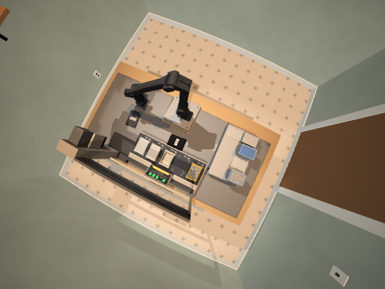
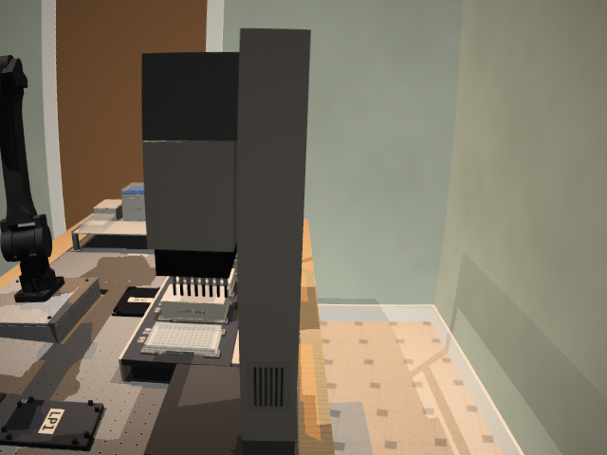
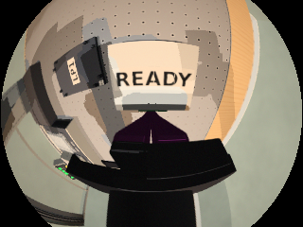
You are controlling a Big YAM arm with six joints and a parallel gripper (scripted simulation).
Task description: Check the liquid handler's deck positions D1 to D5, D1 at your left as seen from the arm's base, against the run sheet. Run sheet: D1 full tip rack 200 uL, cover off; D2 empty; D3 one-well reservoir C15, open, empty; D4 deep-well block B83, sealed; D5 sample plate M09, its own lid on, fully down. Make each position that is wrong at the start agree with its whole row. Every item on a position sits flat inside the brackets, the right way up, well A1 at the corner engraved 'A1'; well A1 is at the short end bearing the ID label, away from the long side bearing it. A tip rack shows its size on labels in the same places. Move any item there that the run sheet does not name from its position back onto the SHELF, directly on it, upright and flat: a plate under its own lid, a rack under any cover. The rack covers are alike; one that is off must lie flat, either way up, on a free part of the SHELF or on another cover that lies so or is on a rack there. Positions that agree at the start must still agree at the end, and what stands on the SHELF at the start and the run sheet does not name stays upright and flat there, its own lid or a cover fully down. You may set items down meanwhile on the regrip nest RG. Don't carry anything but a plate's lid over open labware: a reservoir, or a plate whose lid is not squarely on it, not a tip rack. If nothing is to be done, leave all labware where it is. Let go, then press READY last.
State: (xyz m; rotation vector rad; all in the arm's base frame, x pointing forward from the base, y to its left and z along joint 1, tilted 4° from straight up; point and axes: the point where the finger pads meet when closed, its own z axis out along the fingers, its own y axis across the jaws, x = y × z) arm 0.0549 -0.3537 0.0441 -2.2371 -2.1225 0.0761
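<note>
Now: the green button box 3 cm to the right of my hand and 1 cm below it. Round my hand: cream reservoir (37 cm to the left, 36 cm ahead, 2 cm below); regrip nest (38 cm to the left, 20 cm ahead, 8 cm below); pale block (35 cm ahead, 25 cm to the left, 1 cm below).
</note>
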